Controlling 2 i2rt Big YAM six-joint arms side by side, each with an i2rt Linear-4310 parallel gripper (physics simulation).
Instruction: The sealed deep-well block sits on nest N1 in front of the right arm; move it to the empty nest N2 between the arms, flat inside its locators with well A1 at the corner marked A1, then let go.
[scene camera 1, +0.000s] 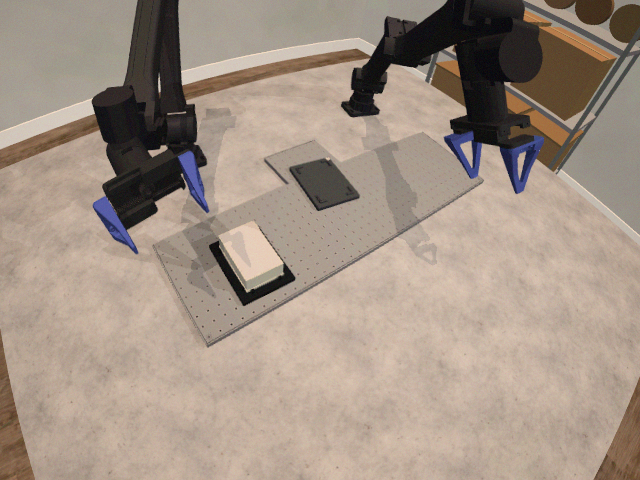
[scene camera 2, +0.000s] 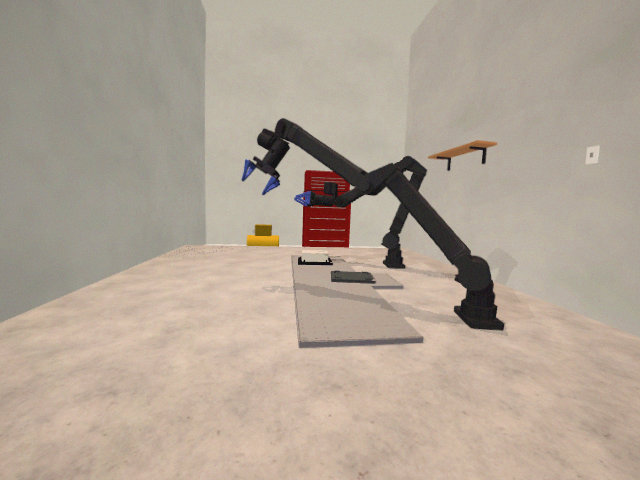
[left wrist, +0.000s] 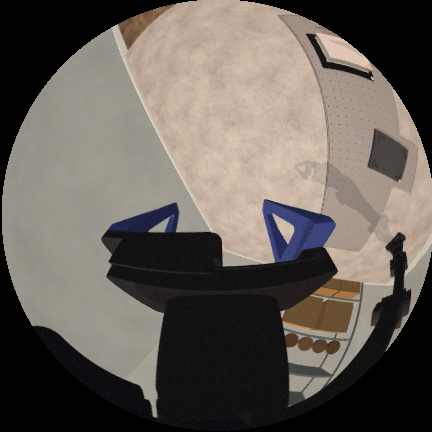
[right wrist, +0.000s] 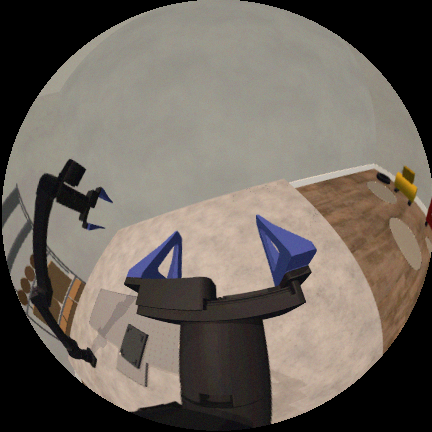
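Pixels of known places: left gripper, fingertip midpoint: (scene camera 1: 495, 184) (scene camera 2: 252, 187) (left wrist: 219, 205) (right wrist: 107, 214); right gripper, fingertip midpoint: (scene camera 1: 171, 229) (scene camera 2: 294, 198) (right wrist: 215, 226); left arm's base, origin of the base link: (scene camera 1: 359, 109) (scene camera 2: 476, 319) (left wrist: 395, 241); right arm's base, origin of the base link: (scene camera 2: 393, 265).
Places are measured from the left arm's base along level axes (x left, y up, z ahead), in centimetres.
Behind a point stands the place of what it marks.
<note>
The pale sealed block (scene camera 1: 250, 253) @(z 52.8, x -55.6, y 6.7 cm) (scene camera 2: 314, 256) @(z 51.4, x -51.3, y 5.0 cm) (left wrist: 342, 50) sits on the black nest N1 (scene camera 1: 263, 289) @(z 59.1, x -55.1, y 2.5 cm) (left wrist: 345, 69). The dark grey nest N2 (scene camera 1: 324, 183) @(z 34.9, x -30.6, y 2.5 cm) (scene camera 2: 352, 277) @(z 33.7, x -27.3, y 2.5 cm) (left wrist: 388, 155) @(z 35.0, x -30.5, y 2.5 cm) (right wrist: 134, 346) @(z 34.5, x -32.3, y 2.5 cm) is empty, with corner locators and a small pale mark at its far corner in scene camera 1. My right gripper (scene camera 1: 172, 231) @(z 64.9, x -68.1, y 32.6 cm) (right wrist: 215, 226) @(z 64.9, x -68.1, y 32.6 cm) is open and empty, raised above the table, up and left of the block in scene camera 1. My left gripper (scene camera 1: 496, 184) @(z 72.3, x -24.6, y 34.9 cm) (scene camera 2: 253, 187) @(z 72.3, x -24.6, y 34.9 cm) (left wrist: 219, 205) @(z 72.3, x -24.6, y 34.9 cm) (right wrist: 107, 214) @(z 72.3, x -24.6, y 34.9 cm) is open and empty, high up at the right in scene camera 1. The block's well markings are not readable.
Both nests stand on a perforated grey plate (scene camera 1: 356, 227) @(z 49.9, x -29.0, y 1.3 cm) (scene camera 2: 351, 320) @(z 34.5, x 8.5, y 1.3 cm) (left wrist: 345, 115) @(z 52.3, x -35.3, y 1.3 cm). A smaller grey plate (scene camera 1: 305, 148) @(z 18.4, x -28.9, y 1.3 cm) (scene camera 2: 387, 282) @(z 20.4, x -27.3, y 1.3 cm) adjoins it behind N2 in scene camera 1. Shelves with brown boxes (scene camera 1: 563, 72) (left wrist: 337, 316) stand beyond the table's right side in scene camera 1.
</note>
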